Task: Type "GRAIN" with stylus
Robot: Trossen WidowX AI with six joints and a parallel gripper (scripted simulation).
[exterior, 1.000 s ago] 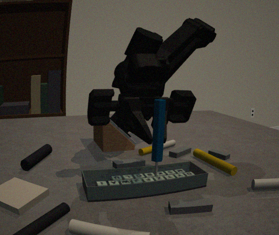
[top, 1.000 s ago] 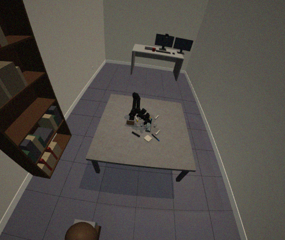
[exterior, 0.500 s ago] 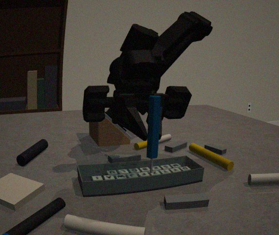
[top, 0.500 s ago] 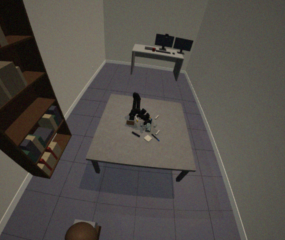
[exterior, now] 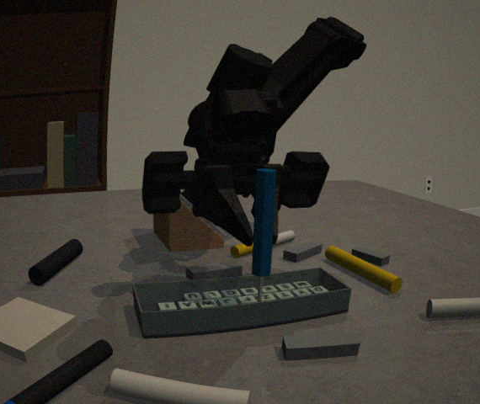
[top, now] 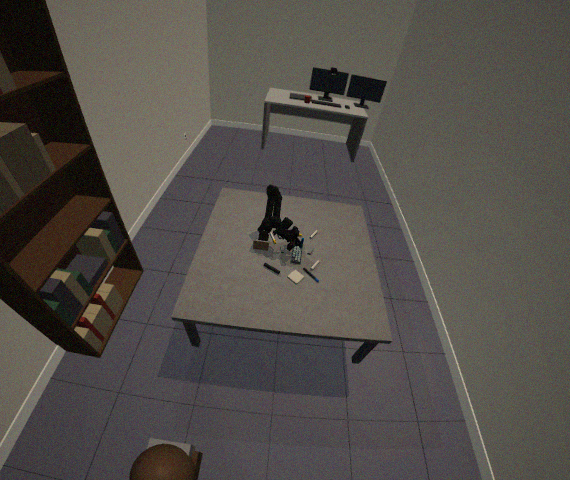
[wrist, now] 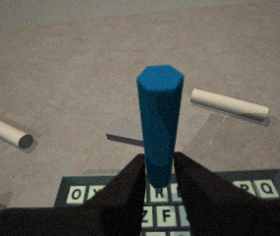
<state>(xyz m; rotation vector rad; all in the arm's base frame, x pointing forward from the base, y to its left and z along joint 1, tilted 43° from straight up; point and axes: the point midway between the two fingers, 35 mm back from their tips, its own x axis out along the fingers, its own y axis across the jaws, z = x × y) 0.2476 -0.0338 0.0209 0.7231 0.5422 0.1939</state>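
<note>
Now: the keyboard tray 60 mm below my gripper tip, 20 mm behind it and 10 mm to the right of it. Round my gripper tip: yellow cylinder: 170 mm to the left, 70 mm below, 70 mm behind; blue stylus: 20 mm below; thin grey tip: 50 mm below.
</note>
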